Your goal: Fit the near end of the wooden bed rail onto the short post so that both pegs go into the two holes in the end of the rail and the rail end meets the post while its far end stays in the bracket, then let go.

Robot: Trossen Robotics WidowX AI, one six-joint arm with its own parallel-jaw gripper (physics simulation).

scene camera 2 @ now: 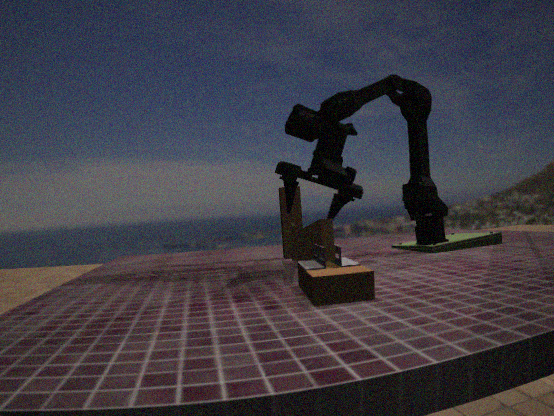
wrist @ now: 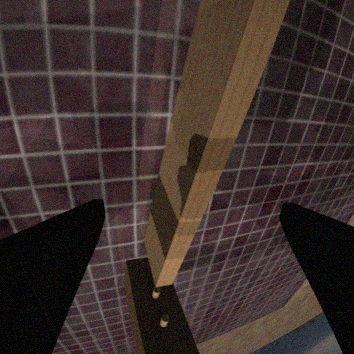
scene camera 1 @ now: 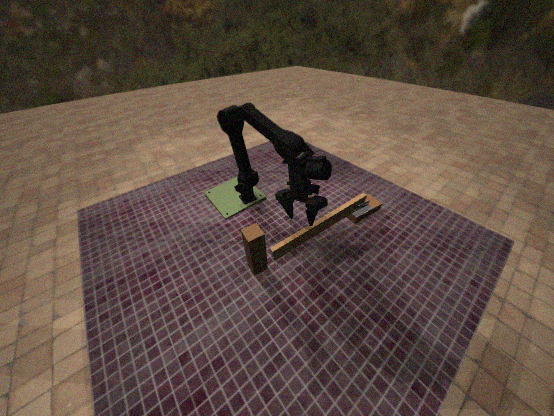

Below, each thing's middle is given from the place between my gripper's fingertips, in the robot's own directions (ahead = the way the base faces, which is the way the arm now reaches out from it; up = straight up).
I see the wooden bed rail (scene camera 2: 320, 232) 90 mm to the left of my hand, 50 mm below it and 20 mm ahead of it. Also, from my hand: short post (scene camera 2: 295, 216): 190 mm to the right, 20 mm ahead, 10 mm below.
